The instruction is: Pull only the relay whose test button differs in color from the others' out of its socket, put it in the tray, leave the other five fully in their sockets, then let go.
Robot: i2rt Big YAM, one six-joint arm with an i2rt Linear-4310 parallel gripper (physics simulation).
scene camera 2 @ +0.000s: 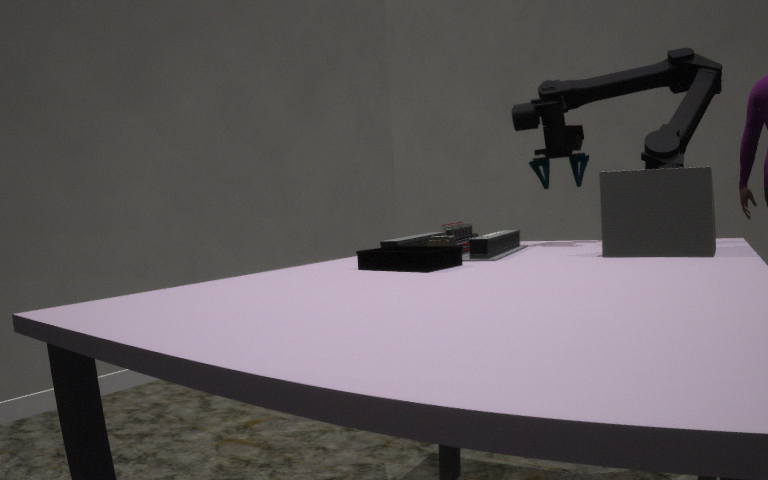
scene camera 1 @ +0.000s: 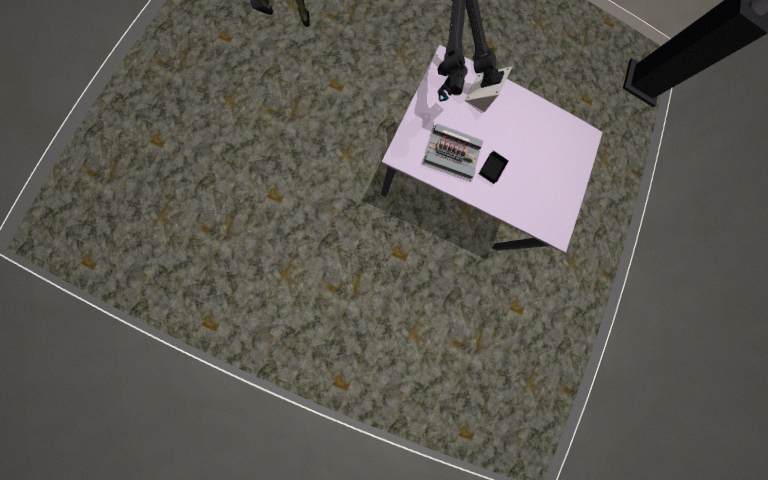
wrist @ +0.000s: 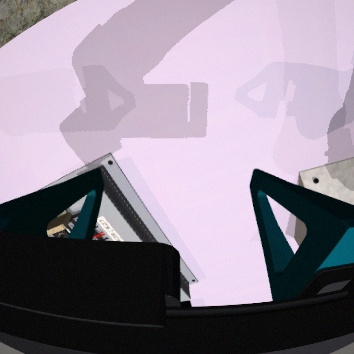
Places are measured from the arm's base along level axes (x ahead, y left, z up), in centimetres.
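Where they show: gripper, fingertip midpoint: (scene camera 2: 562, 187) (scene camera 1: 445, 95) (wrist: 176, 176); arm's base at its link origin: (scene camera 2: 669, 202) (scene camera 1: 492, 80).
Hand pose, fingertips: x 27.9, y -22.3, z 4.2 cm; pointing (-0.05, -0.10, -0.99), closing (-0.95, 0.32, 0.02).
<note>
Things, the pixels of their centre, and the offset from my fingertips. Level surfaces: height alone.
- grey panel at the middle of its body: (scene camera 2: 456, 251) (scene camera 1: 452, 152) dx +21.1, dy +18.8, dz -13.7 cm
- black tray at the middle of its body: (scene camera 2: 409, 258) (scene camera 1: 493, 167) dx +18.5, dy +44.9, dz -12.4 cm
- pink table at its surface level: dz -14.2 cm
My gripper (scene camera 1: 447, 94) (scene camera 2: 562, 186) (wrist: 176, 176) is open and empty, high above the table, between the relay panel and the arm's base. The grey panel (scene camera 2: 492, 258) (wrist: 125, 217) lies flat on the table, partly behind a finger and the gripper body in the wrist view. Its row of relays (scene camera 1: 451, 150) (scene camera 2: 457, 230) stands in the middle of it, with red parts on top. The test button colors are too small or hidden to tell. The black tray (scene camera 1: 493, 167) (scene camera 2: 410, 259) sits beside the panel, apart from it, and looks empty; it does not show in the wrist view.
The arm's base block (scene camera 1: 479, 103) (scene camera 2: 656, 212) (wrist: 332, 175) stands on the pink table (scene camera 1: 543, 169) (scene camera 2: 396, 328) (wrist: 220, 200). Raised ducts (scene camera 2: 496, 243) run along the panel's sides. A person in purple (scene camera 2: 750, 141) stands behind the table. A dark pillar (scene camera 1: 685, 48) is off to the side.
</note>
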